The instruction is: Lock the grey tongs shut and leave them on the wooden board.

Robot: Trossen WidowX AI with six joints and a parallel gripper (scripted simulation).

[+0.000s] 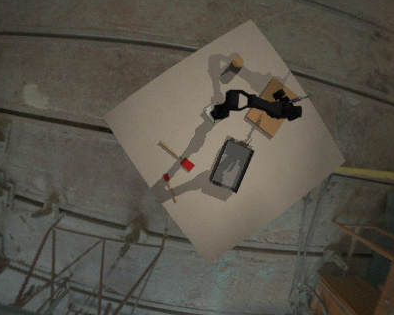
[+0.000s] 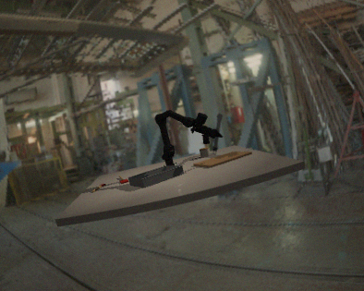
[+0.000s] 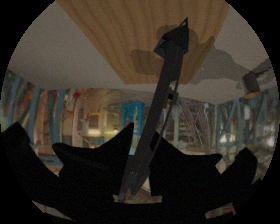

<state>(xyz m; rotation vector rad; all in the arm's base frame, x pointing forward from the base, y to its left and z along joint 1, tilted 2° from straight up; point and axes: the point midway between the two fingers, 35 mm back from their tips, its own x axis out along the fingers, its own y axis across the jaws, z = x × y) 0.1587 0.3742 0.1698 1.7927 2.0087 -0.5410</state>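
The wooden board is 10 mm behind my gripper tip, 20 mm to the right of it and 160 mm below it. From my gripper tip the other things lie so: roasting tin 190 mm ahead, 490 mm to the right, 140 mm below.
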